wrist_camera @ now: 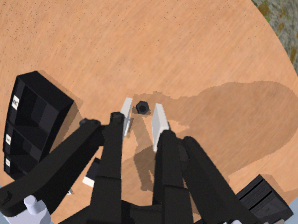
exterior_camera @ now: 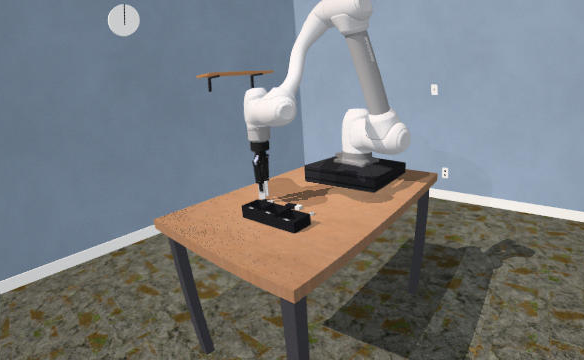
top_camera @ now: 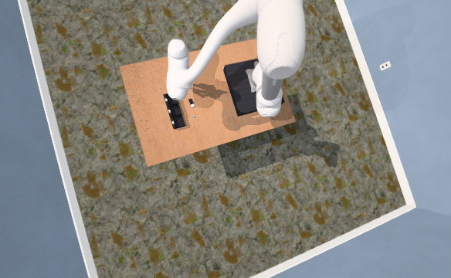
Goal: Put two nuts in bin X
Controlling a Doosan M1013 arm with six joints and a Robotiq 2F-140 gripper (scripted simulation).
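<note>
Now: hand 4 cm to the right of the white piece and 4 cm above it. The rest, counted from my hand: pale nut: 1 cm ahead, 26 cm to the left, 5 cm below; then black bin row: 12 cm ahead, 19 cm to the left, 3 cm below.
</note>
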